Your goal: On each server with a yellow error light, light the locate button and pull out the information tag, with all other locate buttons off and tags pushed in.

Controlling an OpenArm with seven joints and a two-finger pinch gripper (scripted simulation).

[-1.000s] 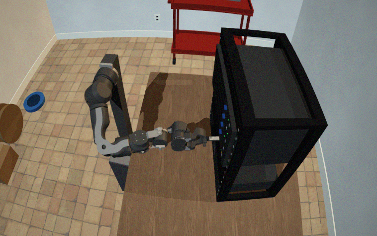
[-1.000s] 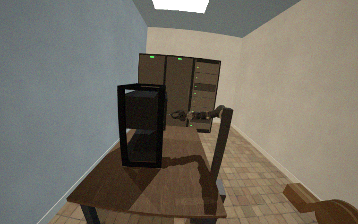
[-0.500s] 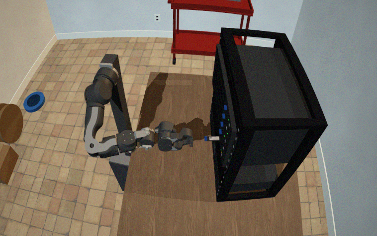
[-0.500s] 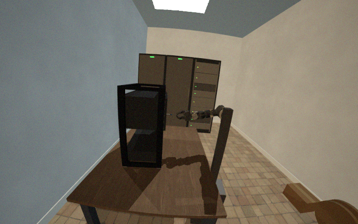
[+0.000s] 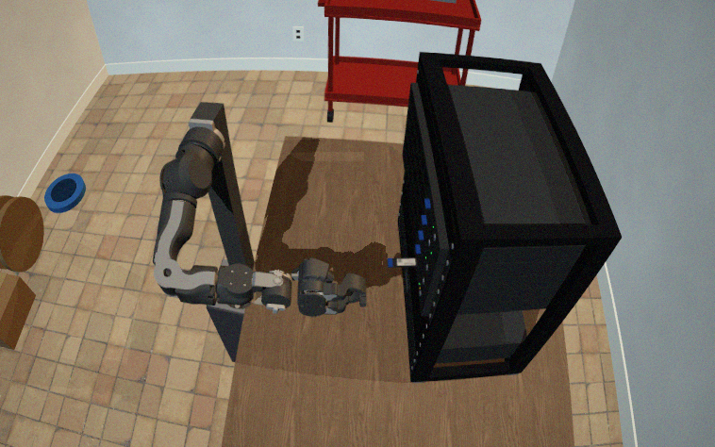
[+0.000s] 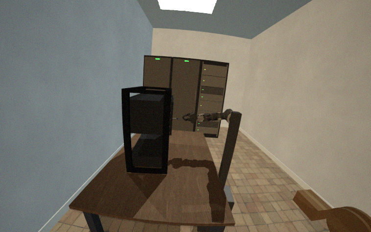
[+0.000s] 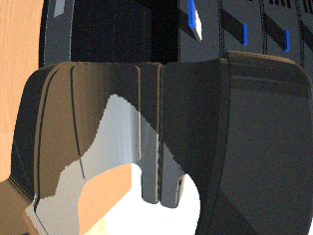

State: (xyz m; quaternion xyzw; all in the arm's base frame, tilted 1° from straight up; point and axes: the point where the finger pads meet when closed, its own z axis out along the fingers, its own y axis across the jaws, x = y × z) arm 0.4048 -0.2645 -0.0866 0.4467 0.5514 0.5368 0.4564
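Now: hand 110 mm short of the grey locate button and 20 mm to the right of it. Round my hand: information tag (80 mm ahead, 90 mm to the left).
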